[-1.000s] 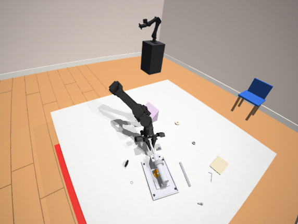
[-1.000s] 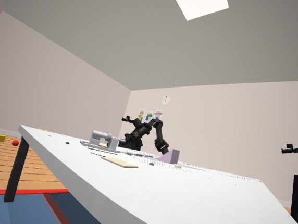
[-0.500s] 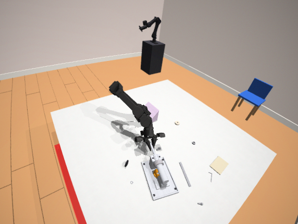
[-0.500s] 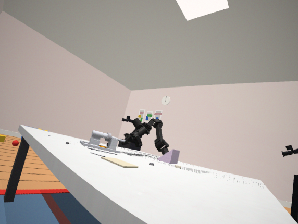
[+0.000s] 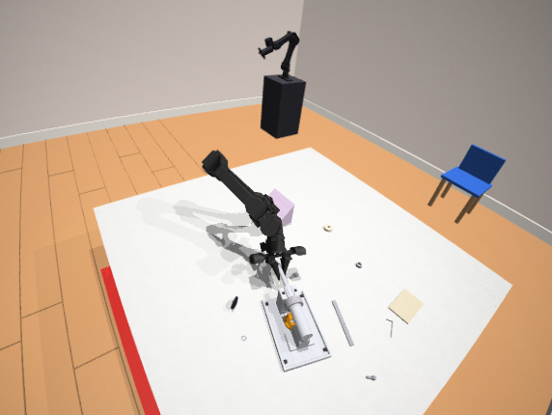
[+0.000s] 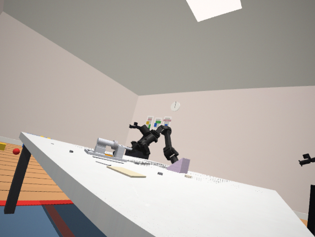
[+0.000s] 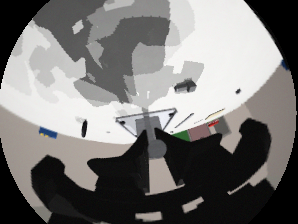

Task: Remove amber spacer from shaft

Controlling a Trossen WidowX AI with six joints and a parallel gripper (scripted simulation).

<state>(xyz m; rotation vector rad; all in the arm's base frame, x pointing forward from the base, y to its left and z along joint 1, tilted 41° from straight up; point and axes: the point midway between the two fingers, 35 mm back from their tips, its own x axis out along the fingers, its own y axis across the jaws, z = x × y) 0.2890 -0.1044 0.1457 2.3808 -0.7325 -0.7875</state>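
My gripper tip is 4 cm short of the steel shaft, 1 cm to the left of it and 3 cm below it. From my gripper tip the other things lie so: grey bar (22 cm ahead, 9 cm to the left, 5 cm below); then black piece (3 cm behind, 17 cm to the right, 3 cm below); then amber spacer (12 cm ahead, 4 cm to the right, 4 cm below).
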